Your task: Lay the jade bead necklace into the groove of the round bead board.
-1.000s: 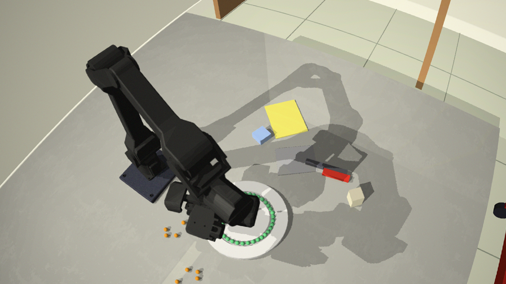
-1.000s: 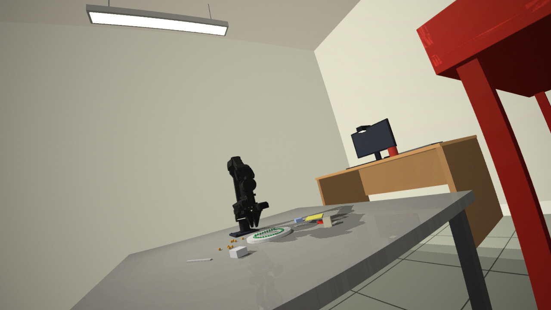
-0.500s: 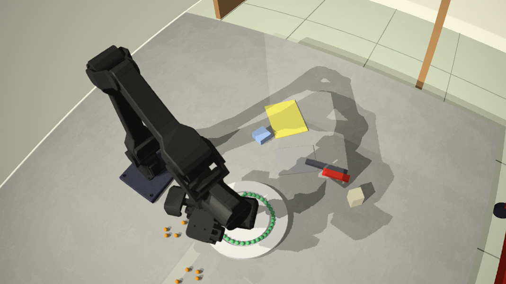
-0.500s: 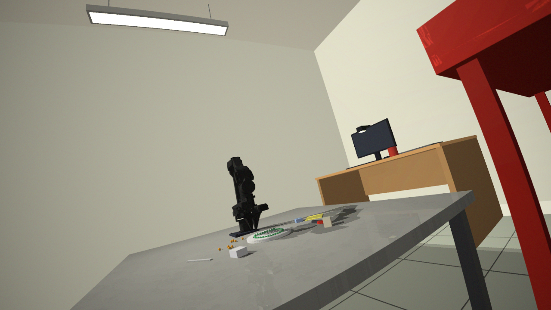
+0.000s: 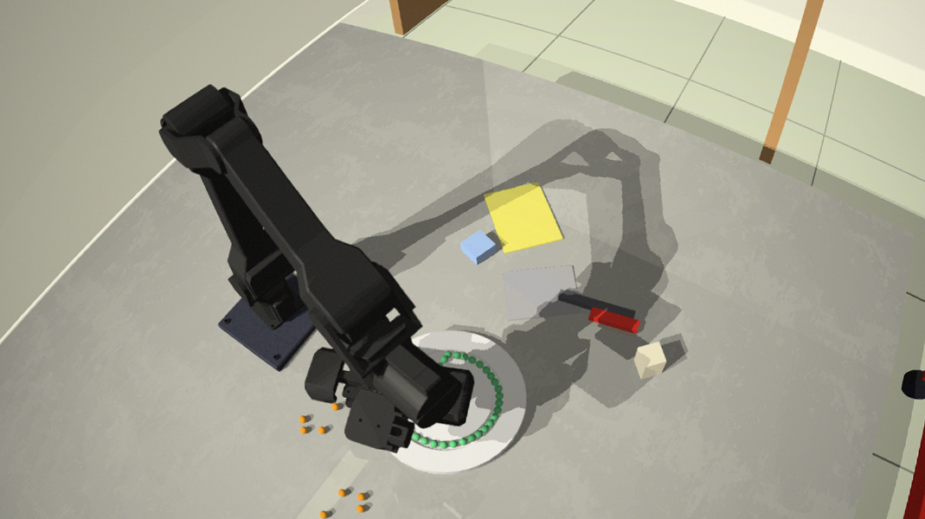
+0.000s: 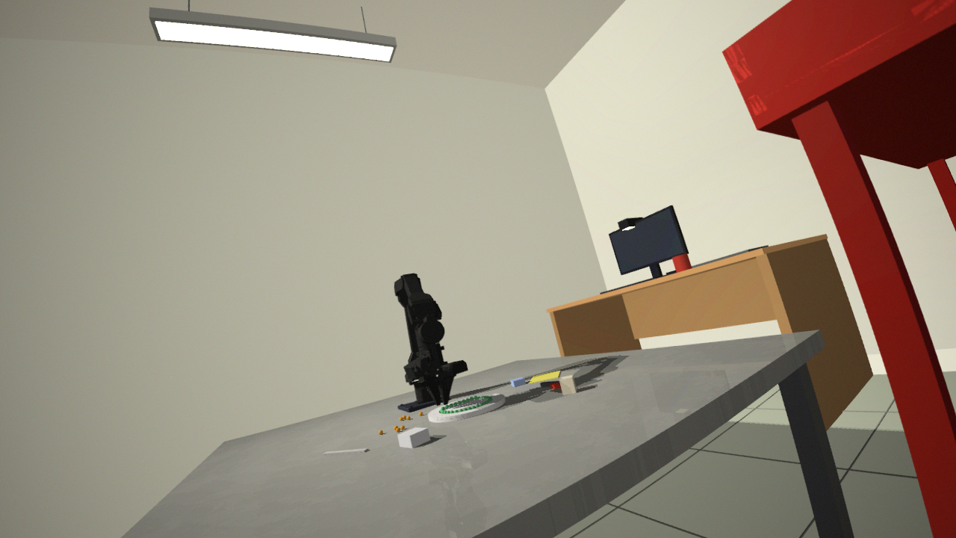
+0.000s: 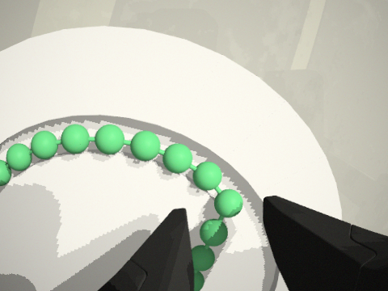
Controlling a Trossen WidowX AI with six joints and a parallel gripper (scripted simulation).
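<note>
Right now the inner disc is 20 mm ahead of my gripper tip, 60 mm to the left of it and 20 mm below it. Round my gripper tip: grey rod 110 mm ahead, 240 mm to the right, 20 mm below; then grey sheet 10 mm ahead, 260 mm to the left, 20 mm below; then bead board 20 mm ahead, 60 mm to the left, 20 mm below.
</note>
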